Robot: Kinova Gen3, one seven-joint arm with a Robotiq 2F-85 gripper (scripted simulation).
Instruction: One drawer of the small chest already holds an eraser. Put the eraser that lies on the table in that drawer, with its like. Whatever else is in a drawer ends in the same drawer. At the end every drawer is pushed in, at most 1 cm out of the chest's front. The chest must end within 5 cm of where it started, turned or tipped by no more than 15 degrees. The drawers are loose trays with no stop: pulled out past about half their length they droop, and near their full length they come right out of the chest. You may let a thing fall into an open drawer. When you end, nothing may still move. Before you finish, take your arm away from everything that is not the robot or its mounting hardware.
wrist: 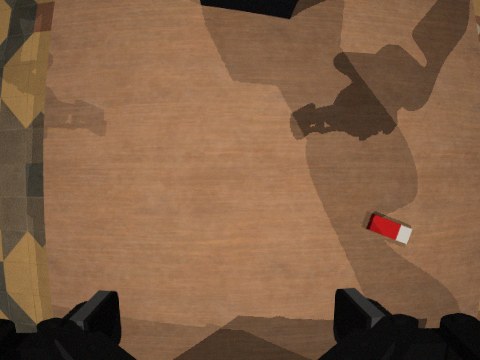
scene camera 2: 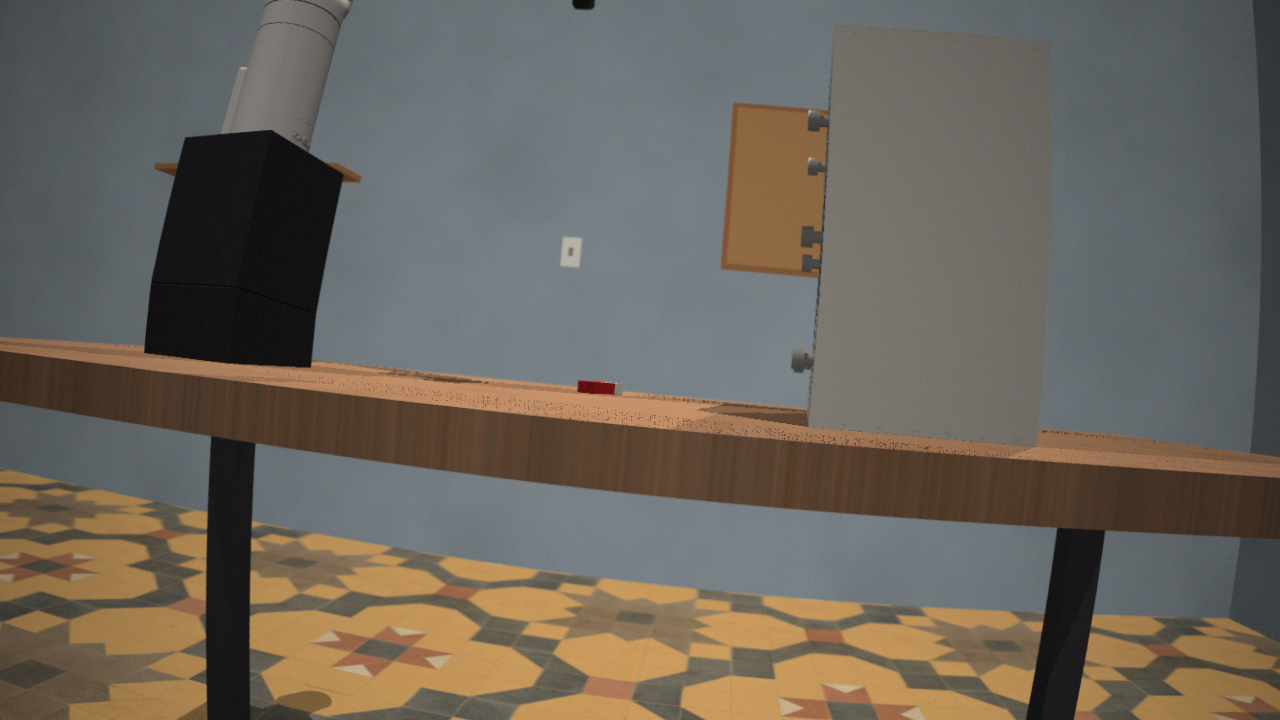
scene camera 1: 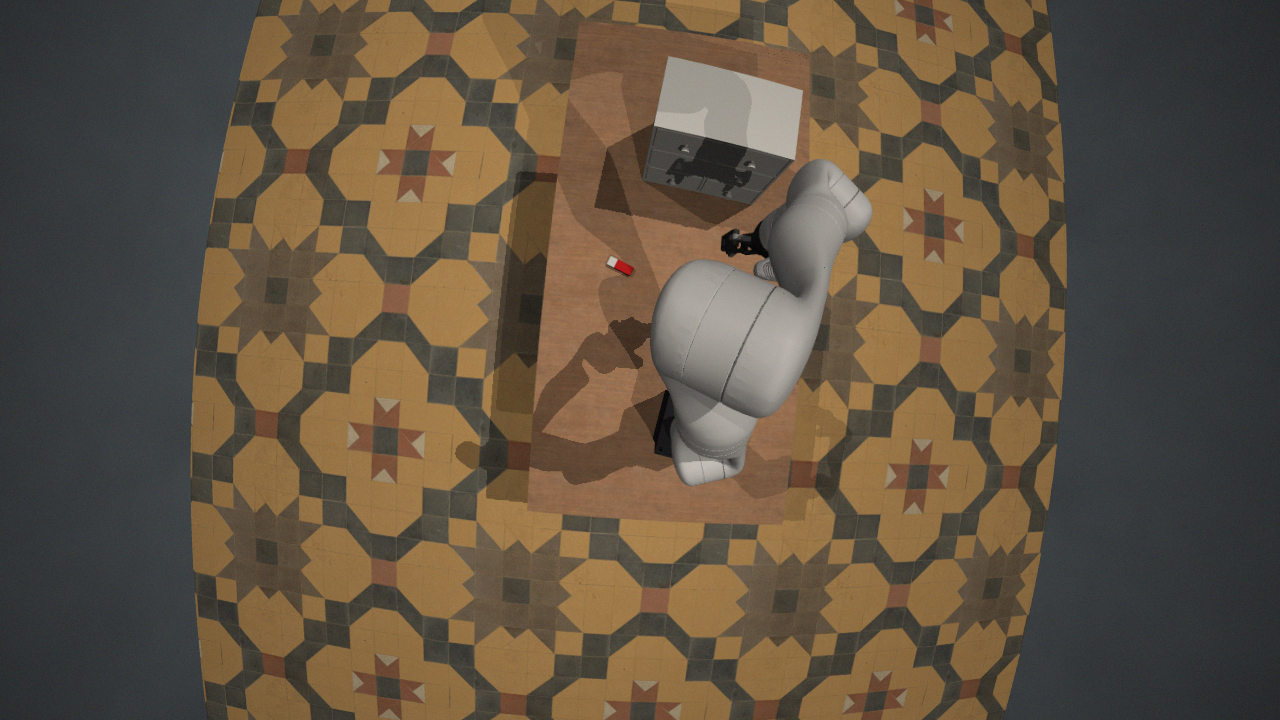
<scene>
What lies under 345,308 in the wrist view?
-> The gripper.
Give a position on a drawer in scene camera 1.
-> At 658,175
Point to a drawer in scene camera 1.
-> At 668,140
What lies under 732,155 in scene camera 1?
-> A drawer.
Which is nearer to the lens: the grey chest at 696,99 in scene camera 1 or the drawer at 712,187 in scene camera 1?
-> The grey chest.
</scene>
